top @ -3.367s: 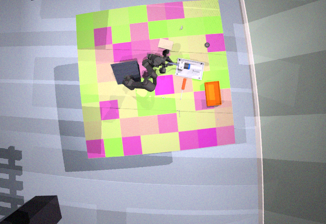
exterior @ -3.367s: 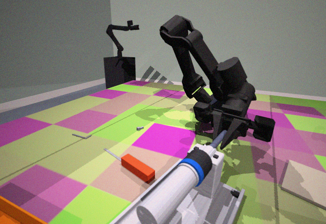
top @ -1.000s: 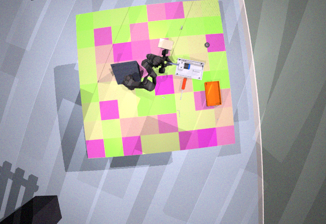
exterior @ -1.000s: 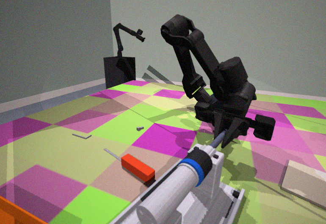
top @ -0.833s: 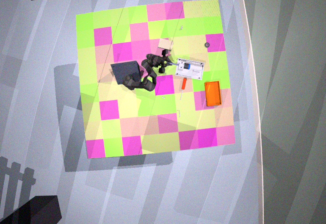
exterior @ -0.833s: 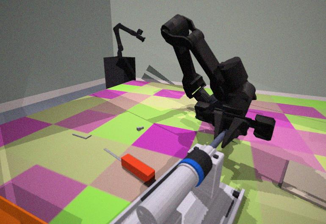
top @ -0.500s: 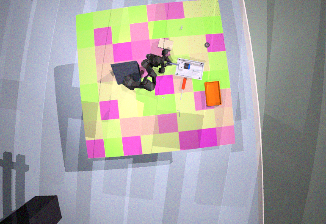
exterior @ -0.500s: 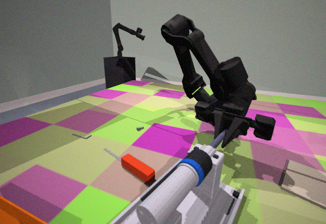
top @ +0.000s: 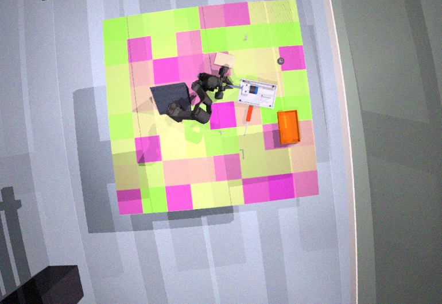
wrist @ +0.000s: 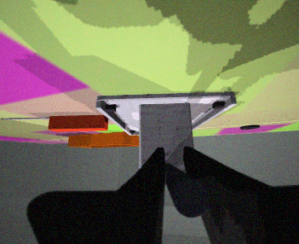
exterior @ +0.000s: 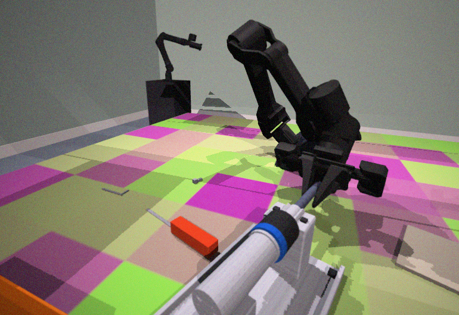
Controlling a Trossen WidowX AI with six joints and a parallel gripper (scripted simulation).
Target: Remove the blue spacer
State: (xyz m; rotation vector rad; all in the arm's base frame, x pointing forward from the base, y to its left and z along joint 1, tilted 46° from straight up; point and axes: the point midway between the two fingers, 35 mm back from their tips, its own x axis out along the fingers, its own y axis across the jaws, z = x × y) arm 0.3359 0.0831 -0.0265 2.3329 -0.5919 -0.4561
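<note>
Now: gripper tip 5 cm short of the grey-blue shaft, 2 cm below it and 1 cm to the left of it. Round my gripper tip: small bolt (26 cm to the right, 10 cm behind, 6 cm below); then beige card (19 cm to the left, 6 cm below, 3 cm behind); then blue spacer (13 cm ahead, 4 cm to the right, 2 cm above).
</note>
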